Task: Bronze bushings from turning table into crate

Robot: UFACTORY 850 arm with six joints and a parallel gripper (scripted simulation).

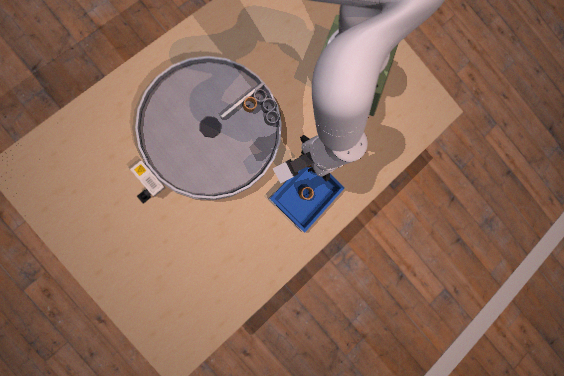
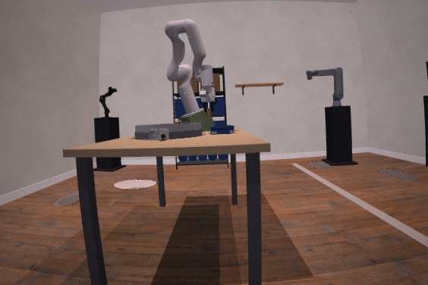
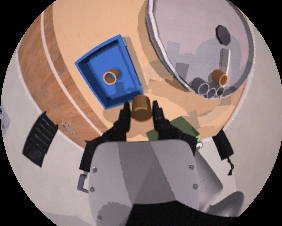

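Right now my hand is 15 cm above the blue crate, 9 cm to the right of it and 2 cm short of it. The rest, counted from my hand: round grey turning table (24 cm to the right, 17 cm ahead, 12 cm below).
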